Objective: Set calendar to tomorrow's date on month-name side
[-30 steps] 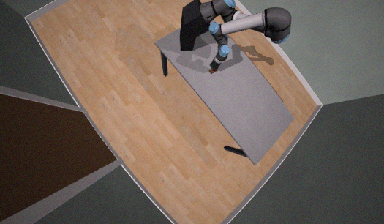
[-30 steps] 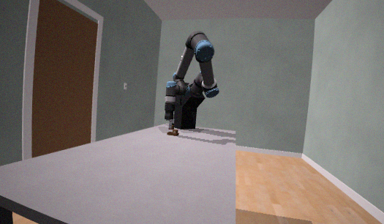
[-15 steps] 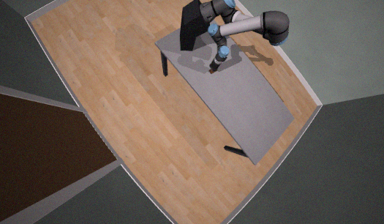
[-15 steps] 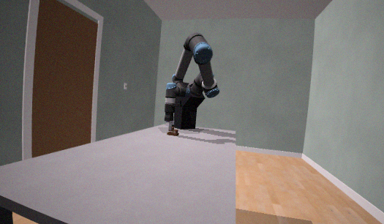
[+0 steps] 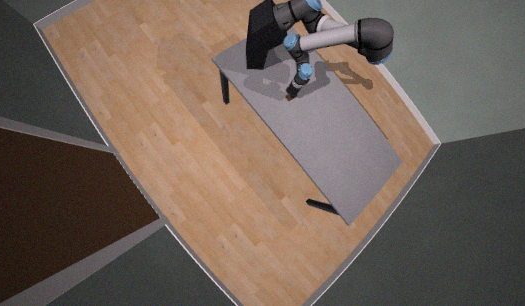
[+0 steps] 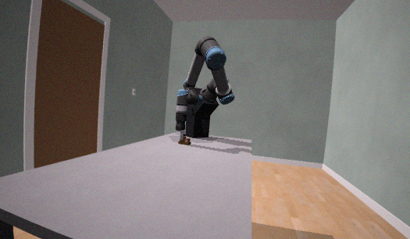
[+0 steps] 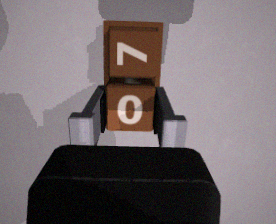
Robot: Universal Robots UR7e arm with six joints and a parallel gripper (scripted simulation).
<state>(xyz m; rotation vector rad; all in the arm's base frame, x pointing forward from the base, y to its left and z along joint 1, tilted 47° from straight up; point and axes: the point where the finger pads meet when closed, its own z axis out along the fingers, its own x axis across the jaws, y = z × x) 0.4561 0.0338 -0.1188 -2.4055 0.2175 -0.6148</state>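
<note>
The brown wooden cube lies 1 cm below my hand. Round my hand: calendar tray: 4 cm below, 2 cm to the left.
</note>
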